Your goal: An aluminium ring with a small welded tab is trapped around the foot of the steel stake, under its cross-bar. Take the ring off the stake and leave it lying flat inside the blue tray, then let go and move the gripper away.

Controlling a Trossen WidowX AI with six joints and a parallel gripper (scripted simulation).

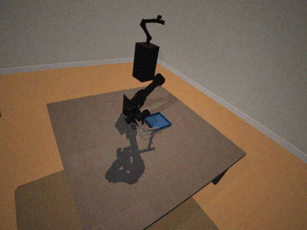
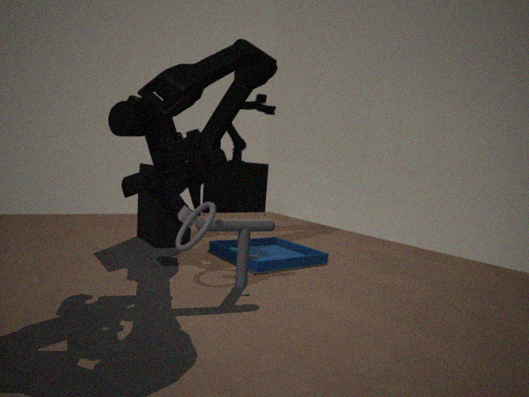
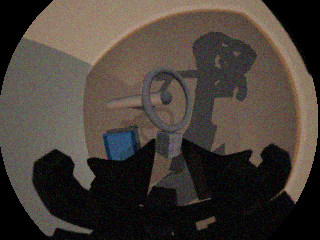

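Now: gripper tip 50 mm short of the aluminium ring and 20 mm to the left of it. Also, from my gripper tip: blue tray (240 mm to the left, 90 mm below, 50 mm behind).
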